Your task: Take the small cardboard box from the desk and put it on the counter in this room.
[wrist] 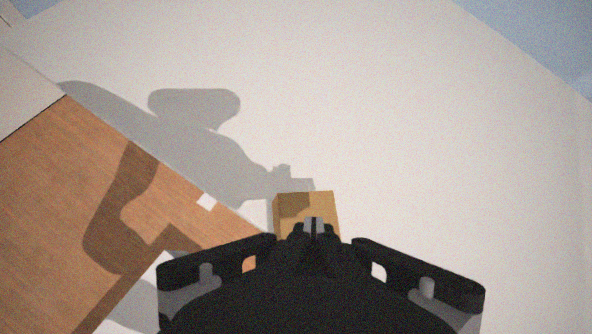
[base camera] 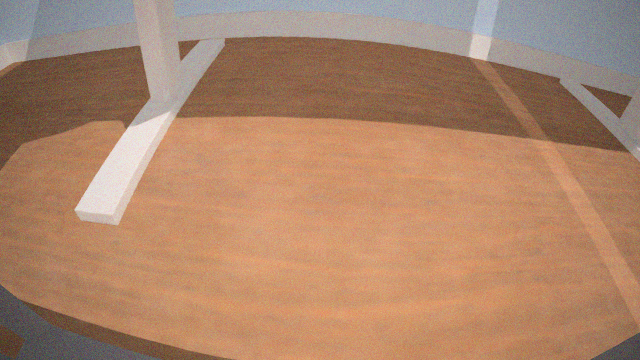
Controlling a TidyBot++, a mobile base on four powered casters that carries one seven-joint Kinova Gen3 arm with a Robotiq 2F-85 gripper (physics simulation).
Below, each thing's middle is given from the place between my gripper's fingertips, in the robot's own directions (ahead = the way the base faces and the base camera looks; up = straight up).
The small cardboard box (wrist: 288, 208) is 1 cm to the right of my hand and 7 cm below it.
